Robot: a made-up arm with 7 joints.
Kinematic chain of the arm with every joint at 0, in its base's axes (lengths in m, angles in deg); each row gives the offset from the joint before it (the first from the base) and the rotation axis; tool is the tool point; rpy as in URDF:
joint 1: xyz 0 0 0.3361 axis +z
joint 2: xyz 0 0 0 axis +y
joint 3: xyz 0 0 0.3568 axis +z
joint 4: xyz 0.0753 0 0 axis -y
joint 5: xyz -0.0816 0 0.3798 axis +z
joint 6: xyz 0 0 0 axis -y
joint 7: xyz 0.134 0 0 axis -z
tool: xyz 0 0 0 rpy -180 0 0
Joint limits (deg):
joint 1: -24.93..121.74
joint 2: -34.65..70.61
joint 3: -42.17..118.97
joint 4: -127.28..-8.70
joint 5: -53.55..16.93
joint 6: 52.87..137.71
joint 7: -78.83..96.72
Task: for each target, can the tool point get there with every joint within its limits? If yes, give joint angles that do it. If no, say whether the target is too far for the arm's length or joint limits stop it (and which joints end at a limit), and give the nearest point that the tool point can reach.
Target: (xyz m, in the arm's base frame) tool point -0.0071 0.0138 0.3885
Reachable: no: joint limits stop it (at a limit: joint 2, joint 4, joint 6) | nearest point -0.1579 0.3070 0.6508 | short by 0.421 m
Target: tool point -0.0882 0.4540 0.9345
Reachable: yes | joints 33.96 -21.70 47.77 -83.24 -10.95 86.06 12.65
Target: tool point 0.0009 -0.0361 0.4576
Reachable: no: joint limits stop it (at a limit: joint 1, joint 2, joint 4, joint 6) | nearest point 0.2177 -0.2880 0.6326 | short by 0.376 m
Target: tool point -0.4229 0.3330 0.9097
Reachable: yes | joints 107.90 0.62 34.01 -68.65 3.19 71.76 -54.38
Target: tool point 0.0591 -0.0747 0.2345
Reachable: no: joint limits stop it (at a limit: joint 4, joint 6) | nearest point 0.1982 -0.2506 -0.0047 | short by 0.328 m
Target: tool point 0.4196 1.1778 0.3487
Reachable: no: too far | nearest point 0.2965 0.8324 0.3631 | short by 0.367 m
